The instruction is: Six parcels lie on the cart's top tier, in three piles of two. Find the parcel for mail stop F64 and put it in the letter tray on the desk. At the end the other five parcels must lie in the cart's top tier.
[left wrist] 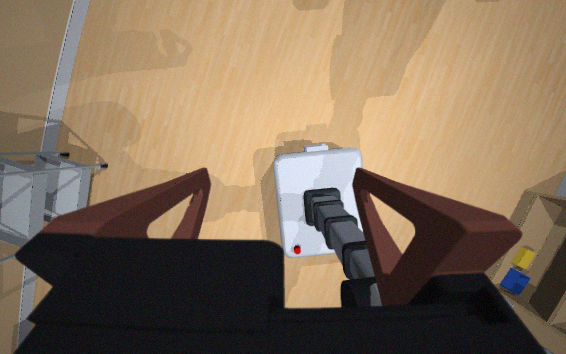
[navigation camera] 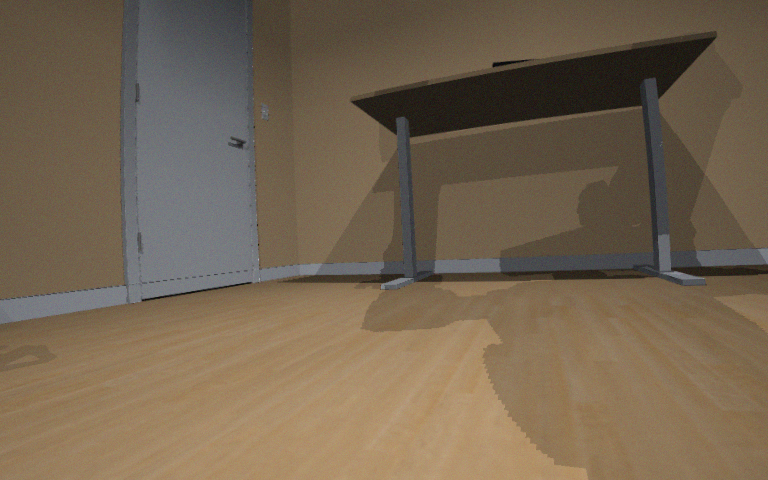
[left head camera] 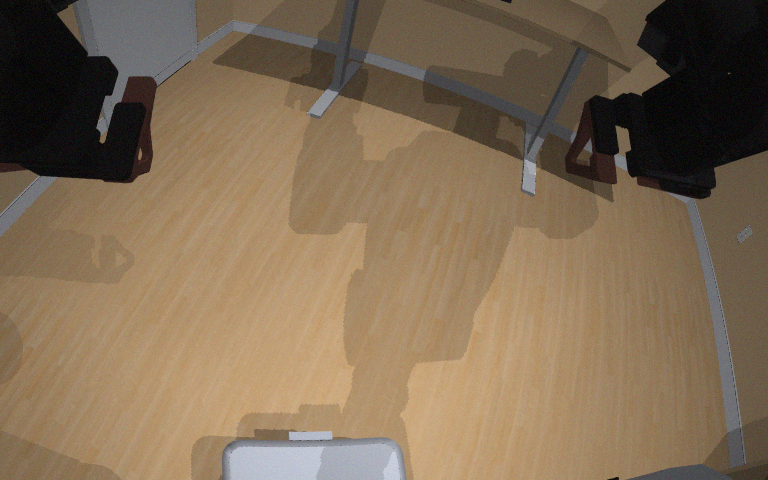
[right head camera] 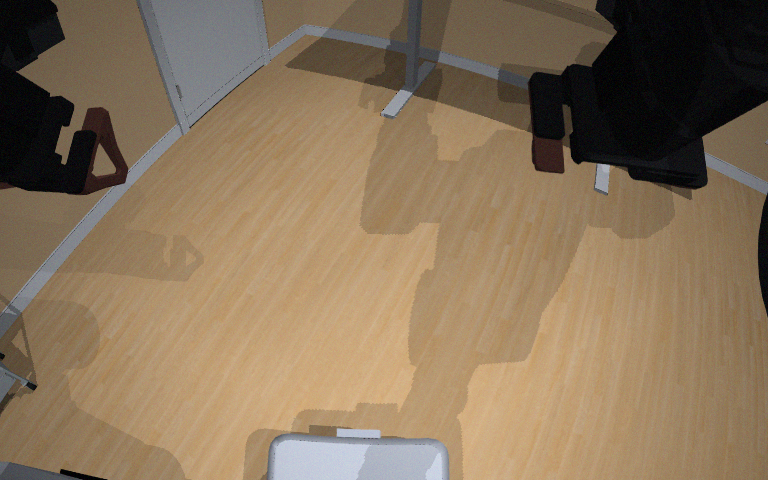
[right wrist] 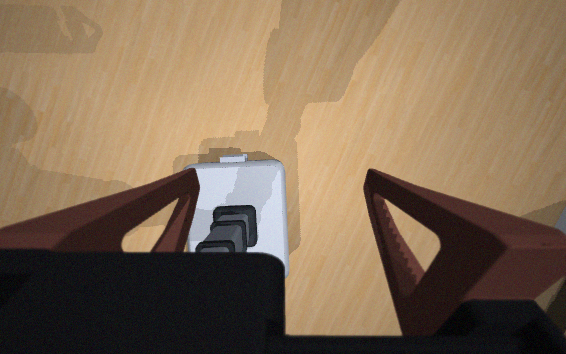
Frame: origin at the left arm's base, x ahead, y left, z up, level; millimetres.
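Seen in the pictures: left gripper, fingertip midpoint: (left wrist: 281,175) (left head camera: 97,161) (right head camera: 89,174); right gripper, fingertip midpoint: (left head camera: 604,172) (right head camera: 585,161) (right wrist: 281,177).
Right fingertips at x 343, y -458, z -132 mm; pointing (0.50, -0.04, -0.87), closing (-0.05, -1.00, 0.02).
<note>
Pixels of each thing's top centre, then the offset from my right fingertips to it. "*": a spot on its surface instead.
- thin dark edge at a spot on its surface: (navigation camera: 512,63) * dx +1524, dy -449, dz -276 mm
- wooden shelf unit with a yellow block, top centre: (left wrist: 526,259) dx -966, dy -1312, dz -1132 mm
The desk (left head camera: 526,25) (navigation camera: 538,93) stands against the far wall, seen from below its top in the navigation camera. A thin dark edge (navigation camera: 512,63) shows on it, perhaps the letter tray. A grey metal frame with black-tipped bars (left wrist: 37,192), perhaps the cart, is at the left of the left wrist view; part of it shows at the lower left of the right head view. No parcels or labels show. My left gripper (left wrist: 281,175) (left head camera: 73,169) is open and empty, high above the floor. My right gripper (right wrist: 281,177) (left head camera: 629,174) is also open and empty, away from the desk.
My white base (left wrist: 320,170) (right wrist: 260,185) (left head camera: 271,461) (right head camera: 317,461) is below. A door (navigation camera: 195,141) (right head camera: 212,50) is left of the desk. The desk's legs (navigation camera: 406,198) (navigation camera: 656,175) reach the floor. A wooden shelf unit with a yellow block (left wrist: 523,257) and a blue one (left wrist: 515,281) is at right.
</note>
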